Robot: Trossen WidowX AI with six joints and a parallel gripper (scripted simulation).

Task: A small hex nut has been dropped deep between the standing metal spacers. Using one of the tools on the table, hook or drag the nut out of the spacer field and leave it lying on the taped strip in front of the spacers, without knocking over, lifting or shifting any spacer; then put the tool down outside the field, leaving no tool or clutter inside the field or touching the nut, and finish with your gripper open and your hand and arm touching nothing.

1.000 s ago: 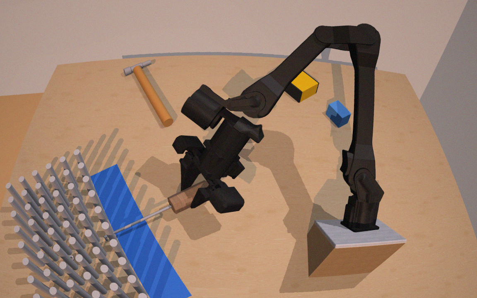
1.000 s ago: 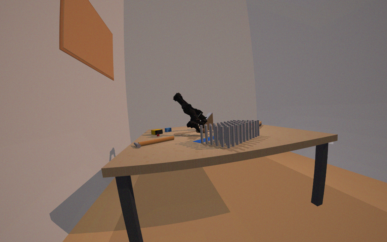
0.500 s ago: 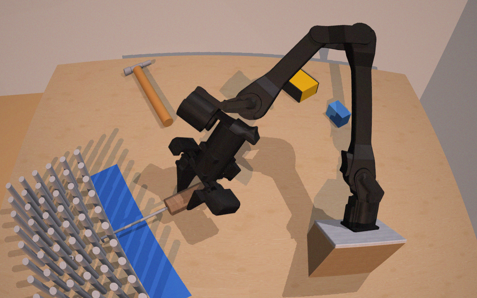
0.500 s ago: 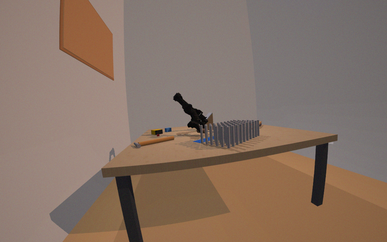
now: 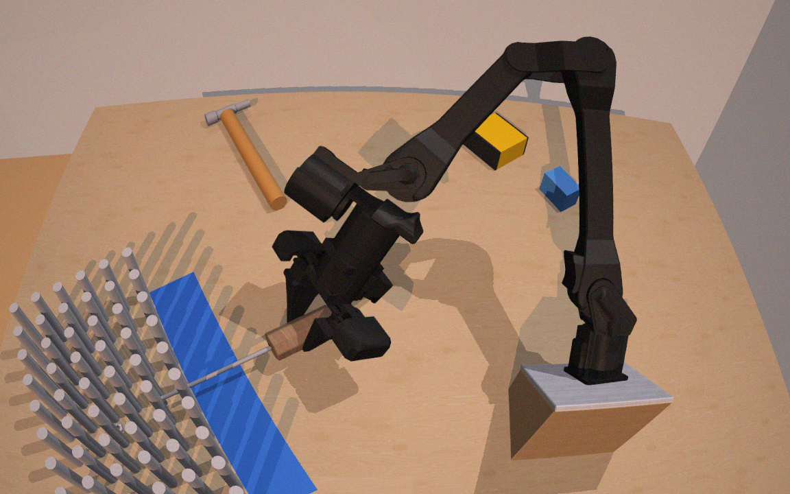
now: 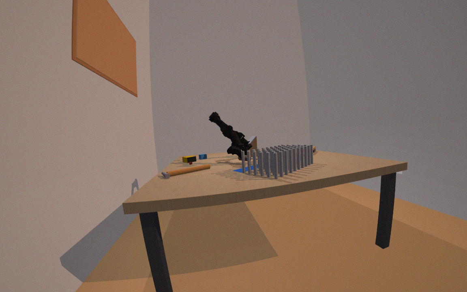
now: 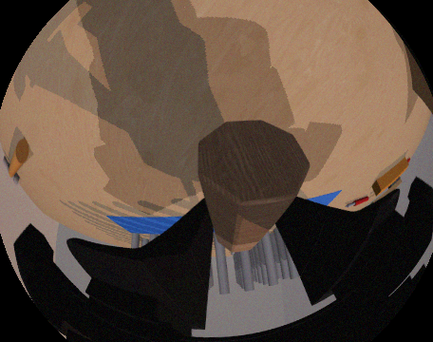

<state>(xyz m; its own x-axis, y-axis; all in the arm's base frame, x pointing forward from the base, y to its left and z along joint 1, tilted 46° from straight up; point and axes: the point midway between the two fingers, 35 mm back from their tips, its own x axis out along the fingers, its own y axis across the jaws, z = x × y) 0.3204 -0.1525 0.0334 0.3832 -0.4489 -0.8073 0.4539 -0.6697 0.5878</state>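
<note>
My gripper tip is 110 mm short of the blue taped strip, 60 mm to the right of it and 30 mm above it. Round my gripper tip: small red cube: 360 mm to the right, 200 mm behind, 20 mm below; then blue block: 430 mm behind, 260 mm to the right, 10 mm below; then small hex nut: 260 mm ahead, 130 mm to the left, 20 mm below.
</note>
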